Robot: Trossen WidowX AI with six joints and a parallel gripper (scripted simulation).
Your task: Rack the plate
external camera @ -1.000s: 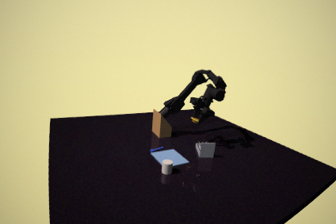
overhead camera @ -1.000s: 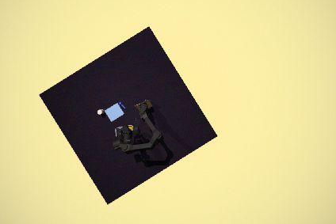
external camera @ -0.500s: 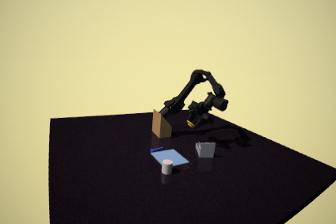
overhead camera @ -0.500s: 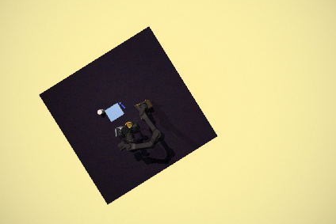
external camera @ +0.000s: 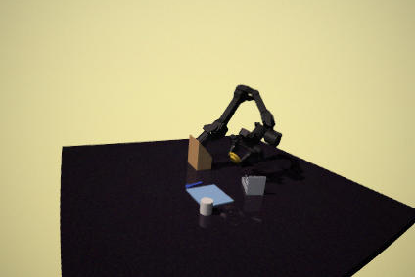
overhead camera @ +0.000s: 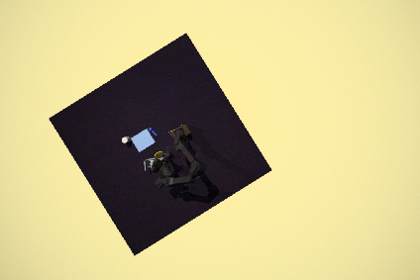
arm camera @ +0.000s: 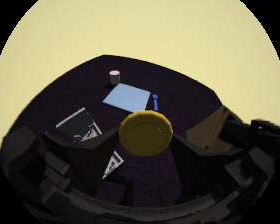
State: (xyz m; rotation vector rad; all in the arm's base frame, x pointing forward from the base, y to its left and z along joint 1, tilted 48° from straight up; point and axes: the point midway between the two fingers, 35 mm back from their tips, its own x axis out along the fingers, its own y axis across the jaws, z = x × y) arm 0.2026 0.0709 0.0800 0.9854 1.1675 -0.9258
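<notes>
Now: the dish rack 80 mm ahead of my gripper tip, 60 mm to the left of it and 80 mm below it. From my gripper tip the other things lie so: light blue mat 100 mm ahead, 150 mm to the right, 100 mm below; yellow plate 10 mm to the left, 10 mm above; blue stick 180 mm to the right, 100 mm below.
</notes>
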